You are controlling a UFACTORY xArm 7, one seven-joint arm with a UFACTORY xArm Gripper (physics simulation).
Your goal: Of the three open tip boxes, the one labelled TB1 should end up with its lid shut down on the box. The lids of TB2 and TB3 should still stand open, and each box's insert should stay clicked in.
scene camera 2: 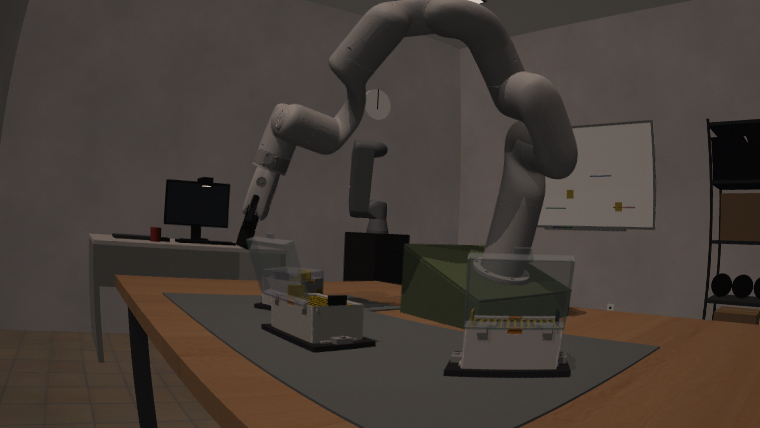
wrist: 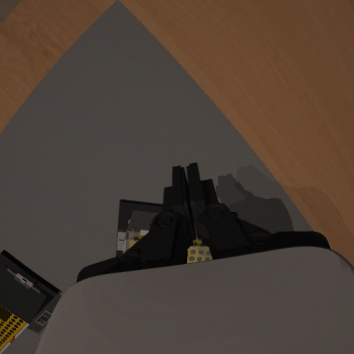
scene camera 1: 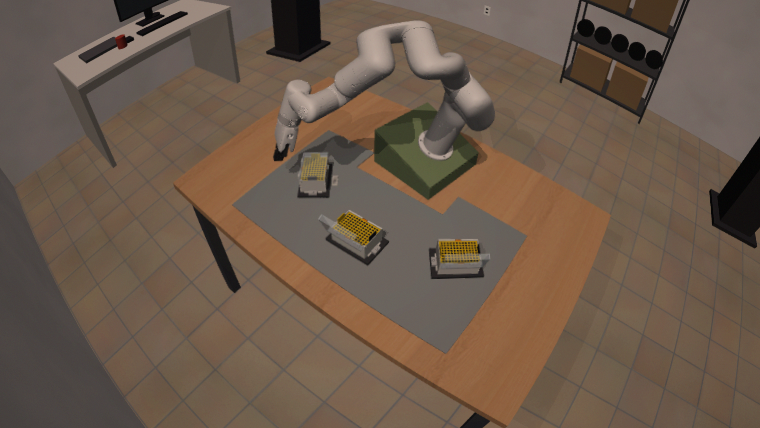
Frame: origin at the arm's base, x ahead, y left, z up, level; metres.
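Seen in the pictures: gripper, fingertip midpoint: (scene camera 2: 242, 246) (wrist: 188, 181) (scene camera 1: 277, 159); arm's base, link origin: (scene camera 1: 435, 145).
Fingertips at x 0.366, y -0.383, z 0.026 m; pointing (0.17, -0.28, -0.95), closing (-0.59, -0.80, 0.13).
Offsets run from my fingertips to a thing's top centre. "*": to the spot under its first point. Level surfaces: height alone.
TB1 @[0.082 m back, 0.099 m left, 0.037 m down] (scene camera 1: 313, 185) (wrist: 121, 241) is the white box at the far left; its clear lid (scene camera 1: 314, 162) (scene camera 2: 292, 277) lies over the yellow insert. Whether the lid is fully seated cannot be told. TB3 (scene camera 1: 355, 241) (scene camera 2: 324, 320), in the middle, has its clear lid @[0.125 m ahead, 0.347 m left, 0.039 m up] (scene camera 1: 323, 220) (scene camera 2: 271, 252) open. TB2 @[* 0.046 m ahead, 0.663 m left, 0.013 m down] (scene camera 1: 458, 264) (scene camera 2: 511, 348), at the right, has its lid @[* 0.058 m ahead, 0.642 m left, 0.015 m down] (scene camera 2: 481, 297) upright. The yellow inserts of TB3 and TB2 look level in their boxes. My gripper (scene camera 1: 279, 154) (scene camera 2: 243, 242) (wrist: 188, 181) is shut and empty, above and beside TB1 on its far left side. It hides much of TB1 in the wrist view.
The boxes stand in black holders on a grey mat @[0.115 m down] (scene camera 1: 404, 297) (scene camera 2: 404, 393) on the wooden table @[0.118 m down] (scene camera 1: 553, 276). The green arm base (scene camera 1: 425, 170) (scene camera 2: 441, 287) stands behind the mat. A desk (scene camera 1: 79, 74) with a monitor and a shelf rack are in the background.
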